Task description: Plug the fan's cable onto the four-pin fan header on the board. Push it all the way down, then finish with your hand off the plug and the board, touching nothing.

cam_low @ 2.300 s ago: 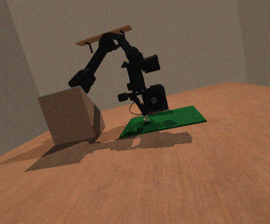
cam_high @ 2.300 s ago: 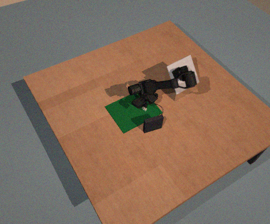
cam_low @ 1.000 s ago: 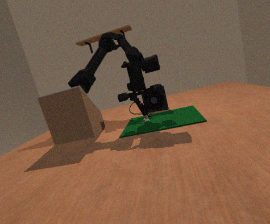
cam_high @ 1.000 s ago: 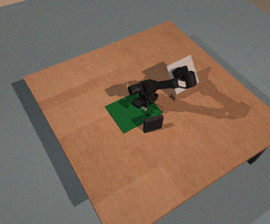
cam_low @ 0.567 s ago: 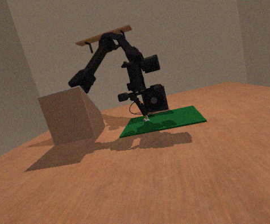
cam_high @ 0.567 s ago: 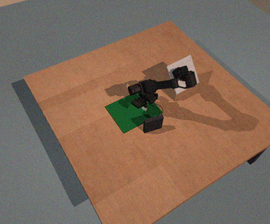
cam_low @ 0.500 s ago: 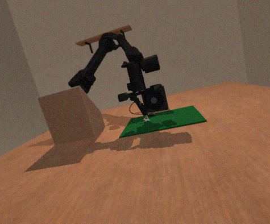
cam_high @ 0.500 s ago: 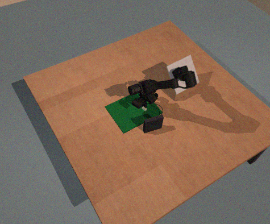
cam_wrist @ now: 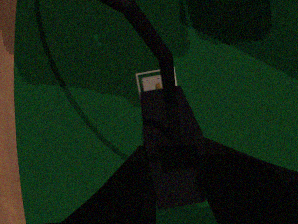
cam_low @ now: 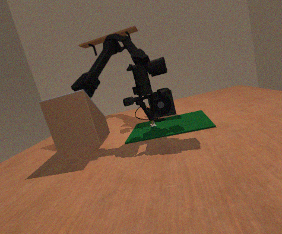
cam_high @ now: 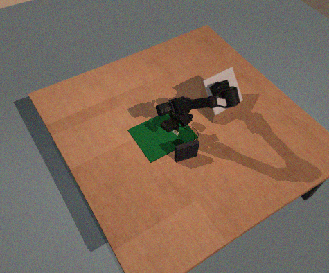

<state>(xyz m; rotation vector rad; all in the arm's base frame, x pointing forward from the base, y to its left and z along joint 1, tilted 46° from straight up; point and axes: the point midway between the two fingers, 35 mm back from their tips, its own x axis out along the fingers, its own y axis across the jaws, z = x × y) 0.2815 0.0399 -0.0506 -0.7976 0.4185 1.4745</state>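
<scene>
Now: gripper tip 10 mm to the right of the black plug and 10 mm below it. Round my gripper tip: green board (60 mm ahead, 30 mm to the right, 60 mm below); then dark square fan (50 mm ahead, 150 mm to the left, 20 mm above).
</scene>
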